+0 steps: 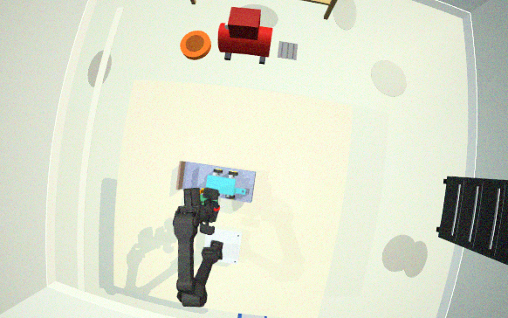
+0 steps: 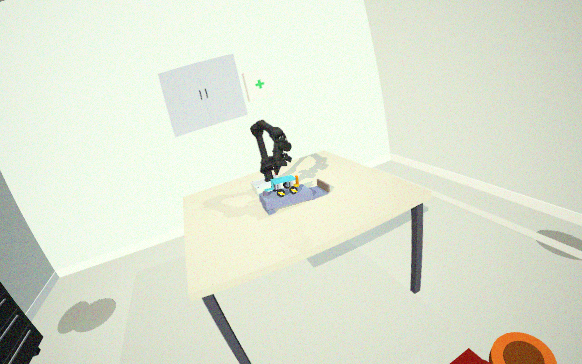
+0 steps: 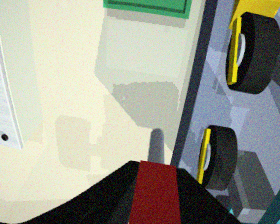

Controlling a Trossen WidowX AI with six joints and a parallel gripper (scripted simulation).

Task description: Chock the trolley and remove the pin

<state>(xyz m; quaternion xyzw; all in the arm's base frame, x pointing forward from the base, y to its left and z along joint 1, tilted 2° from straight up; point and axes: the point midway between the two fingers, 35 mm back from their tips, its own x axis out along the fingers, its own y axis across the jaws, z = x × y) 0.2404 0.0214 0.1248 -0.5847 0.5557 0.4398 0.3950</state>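
Right now my gripper tip is 3 cm past the green tray, 9 cm to the right of it and 16 cm above it. Round my gripper tip: cyan trolley (10 cm ahead, 1 cm to the left, 4 cm below); then stop pin (right at my gripper tip); then yellow chock (4 cm ahead, 8 cm to the left, 7 cm below).
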